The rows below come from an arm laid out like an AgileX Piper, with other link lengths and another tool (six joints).
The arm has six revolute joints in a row. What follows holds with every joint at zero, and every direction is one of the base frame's. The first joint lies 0.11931 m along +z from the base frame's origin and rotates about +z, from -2.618 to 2.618 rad. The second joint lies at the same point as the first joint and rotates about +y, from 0 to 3.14 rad. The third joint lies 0.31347 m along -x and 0.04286 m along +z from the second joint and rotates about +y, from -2.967 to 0 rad. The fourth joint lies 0.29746 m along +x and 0.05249 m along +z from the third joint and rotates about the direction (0.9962, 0, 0.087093), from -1.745 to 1.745 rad. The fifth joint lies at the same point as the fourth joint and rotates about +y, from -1.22 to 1.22 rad. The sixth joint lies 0.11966 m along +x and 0.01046 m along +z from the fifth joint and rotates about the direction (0.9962, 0, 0.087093), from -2.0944 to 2.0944 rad. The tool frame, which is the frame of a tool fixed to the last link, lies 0.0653 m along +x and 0.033 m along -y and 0.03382 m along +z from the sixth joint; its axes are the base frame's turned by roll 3.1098, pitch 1.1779 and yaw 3.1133 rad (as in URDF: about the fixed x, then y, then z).
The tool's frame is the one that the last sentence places.
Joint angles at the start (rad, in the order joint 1, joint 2, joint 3, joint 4, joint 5, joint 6):
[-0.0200, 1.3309, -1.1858, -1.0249, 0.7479, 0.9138]
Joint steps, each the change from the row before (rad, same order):
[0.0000, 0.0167, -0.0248, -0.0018, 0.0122, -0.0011]
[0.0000, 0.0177, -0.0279, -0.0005, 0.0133, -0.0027]
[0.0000, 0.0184, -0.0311, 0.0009, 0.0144, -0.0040]
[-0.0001, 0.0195, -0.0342, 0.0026, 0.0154, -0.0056]
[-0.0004, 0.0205, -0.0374, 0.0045, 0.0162, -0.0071]
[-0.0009, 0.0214, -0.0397, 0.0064, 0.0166, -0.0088]
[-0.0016, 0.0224, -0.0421, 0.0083, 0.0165, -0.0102]
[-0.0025, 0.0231, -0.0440, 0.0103, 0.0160, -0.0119]
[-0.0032, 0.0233, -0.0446, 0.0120, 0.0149, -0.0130]
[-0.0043, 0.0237, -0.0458, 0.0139, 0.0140, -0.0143]
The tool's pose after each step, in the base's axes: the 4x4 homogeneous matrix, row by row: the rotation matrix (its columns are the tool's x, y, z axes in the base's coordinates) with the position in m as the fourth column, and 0 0 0 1 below. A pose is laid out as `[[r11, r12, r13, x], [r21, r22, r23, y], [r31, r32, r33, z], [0, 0, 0, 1]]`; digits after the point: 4 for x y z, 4 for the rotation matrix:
[[-0.7273, 0.5548, 0.4041, 0.3997], [0.3224, 0.7958, -0.5125, -0.1464], [-0.6059, -0.2425, -0.7577, 0.4052], [0, 0, 0, 1]]
[[-0.7229, 0.5634, 0.4000, 0.4037], [0.3281, 0.7894, -0.5189, -0.1479], [-0.6081, -0.2439, -0.7555, 0.4093], [0, 0, 0, 1]]
[[-0.7176, 0.5726, 0.3965, 0.4079], [0.3344, 0.7827, -0.5250, -0.1495], [-0.6109, -0.2442, -0.7531, 0.4142], [0, 0, 0, 1]]
[[-0.7119, 0.5820, 0.3930, 0.4123], [0.3414, 0.7758, -0.5306, -0.1510], [-0.6138, -0.2435, -0.7510, 0.4195], [0, 0, 0, 1]]
[[-0.7054, 0.5919, 0.3899, 0.4168], [0.3492, 0.7689, -0.5355, -0.1527], [-0.6168, -0.2416, -0.7491, 0.4253], [0, 0, 0, 1]]
[[-0.6988, 0.6018, 0.3867, 0.4215], [0.3577, 0.7621, -0.5396, -0.1544], [-0.6195, -0.2387, -0.7478, 0.4312], [0, 0, 0, 1]]
[[-0.6919, 0.6115, 0.3839, 0.4263], [0.3667, 0.7556, -0.5427, -0.1563], [-0.6220, -0.2347, -0.7471, 0.4372], [0, 0, 0, 1]]
[[-0.6849, 0.6208, 0.3815, 0.4312], [0.3761, 0.7496, -0.5447, -0.1584], [-0.6241, -0.2296, -0.7468, 0.4433], [0, 0, 0, 1]]
[[-0.6781, 0.6293, 0.3797, 0.4362], [0.3853, 0.7443, -0.5455, -0.1606], [-0.6259, -0.2235, -0.7472, 0.4491], [0, 0, 0, 1]]
[[-0.6712, 0.6372, 0.3786, 0.4412], [0.3948, 0.7397, -0.5450, -0.1630], [-0.6274, -0.2164, -0.7480, 0.4548], [0, 0, 0, 1]]

